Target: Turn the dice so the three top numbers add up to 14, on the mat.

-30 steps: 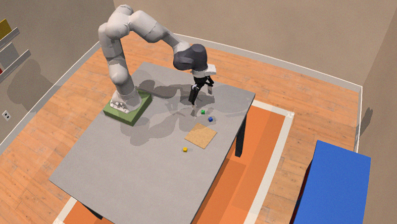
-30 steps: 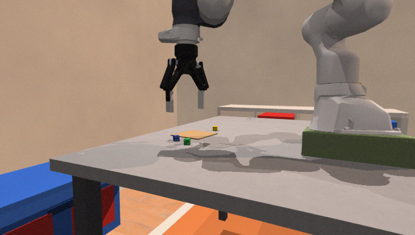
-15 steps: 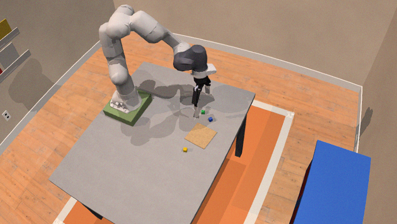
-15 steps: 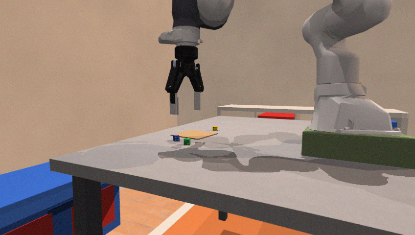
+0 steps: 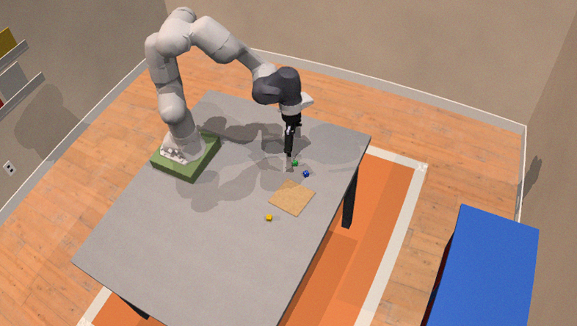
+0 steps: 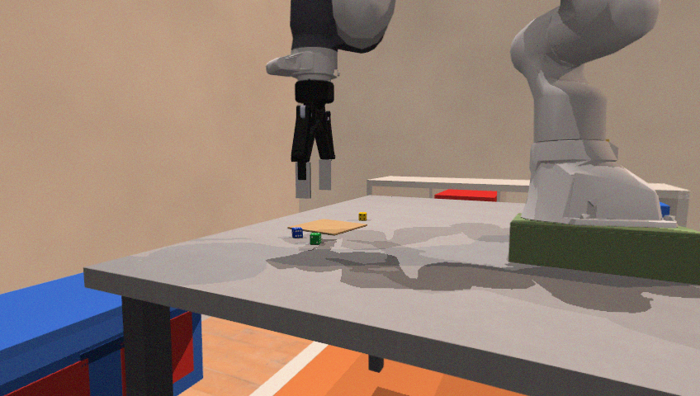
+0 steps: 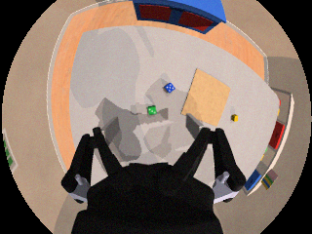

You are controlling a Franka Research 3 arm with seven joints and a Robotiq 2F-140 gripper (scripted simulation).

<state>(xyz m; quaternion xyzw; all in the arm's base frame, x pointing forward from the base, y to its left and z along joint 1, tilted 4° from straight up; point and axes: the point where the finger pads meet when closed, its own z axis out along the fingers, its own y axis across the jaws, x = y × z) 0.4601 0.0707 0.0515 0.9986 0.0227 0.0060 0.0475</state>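
The green die is 110 mm below my hand. Round my hand: tan mat: 170 mm to the right, 110 mm below, 30 mm ahead; yellow die: 290 mm to the right, 110 mm below, 20 mm behind; blue die: 110 mm below, 60 mm ahead, 50 mm to the right.
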